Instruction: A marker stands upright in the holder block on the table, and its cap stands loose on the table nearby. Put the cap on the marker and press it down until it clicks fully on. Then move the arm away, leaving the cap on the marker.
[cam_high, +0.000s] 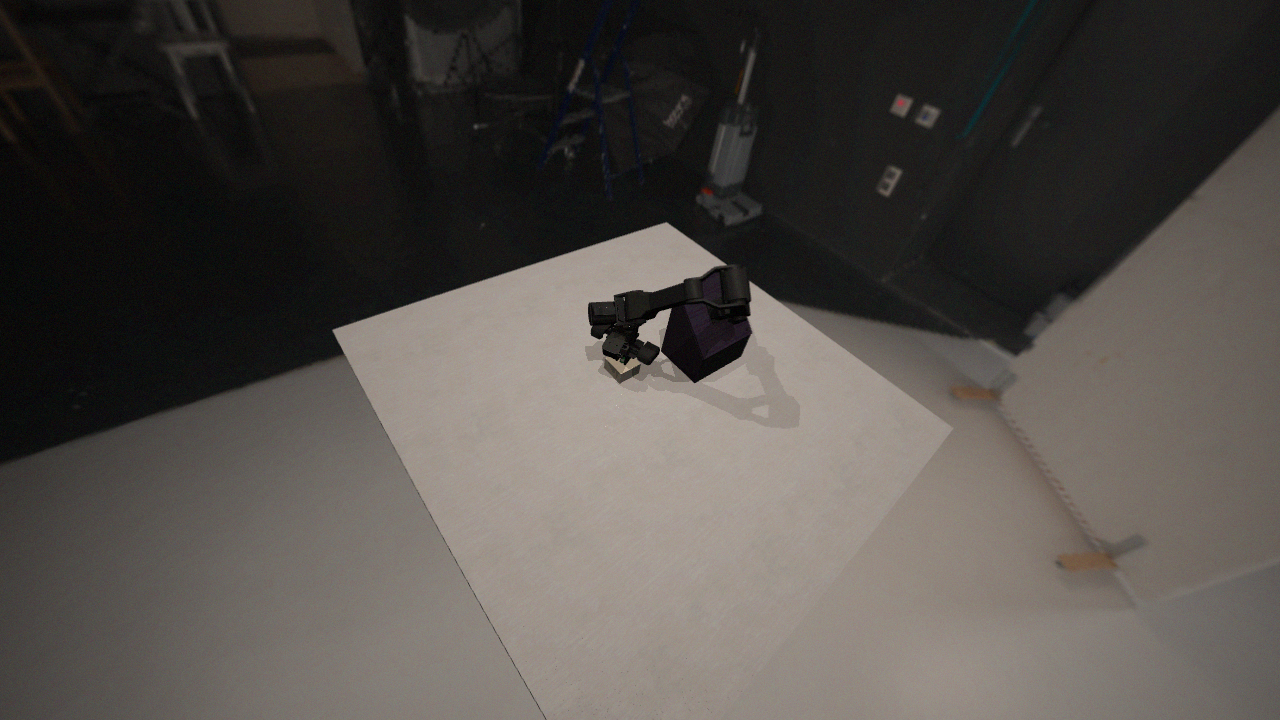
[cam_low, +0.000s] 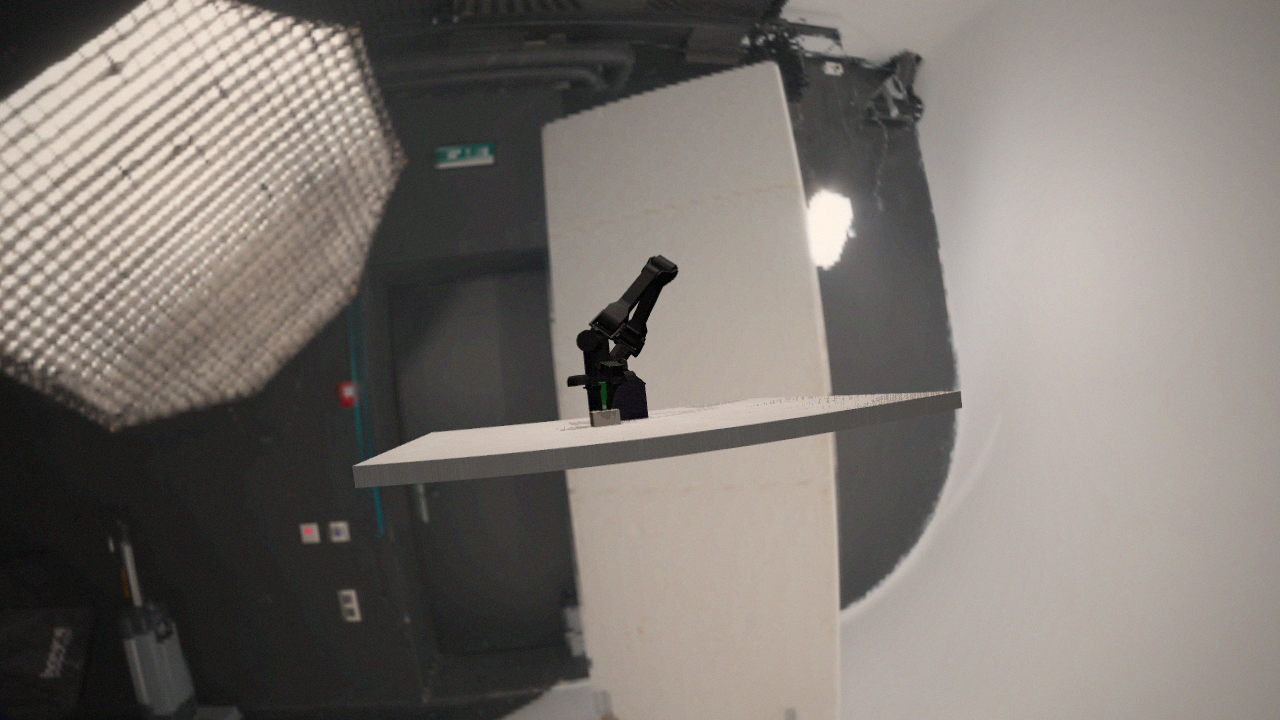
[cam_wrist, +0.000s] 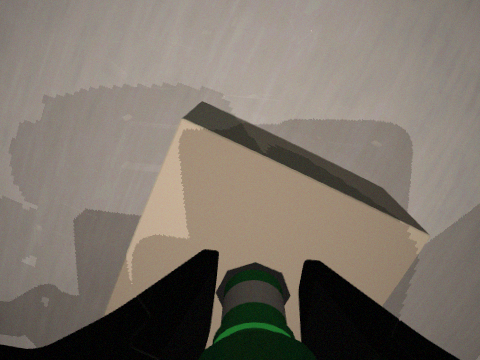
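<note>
The green cap is 50 mm above my gripper tip and 10 mm behind it. Round my gripper tip: beige holder block 20 mm below, 10 mm behind.
</note>
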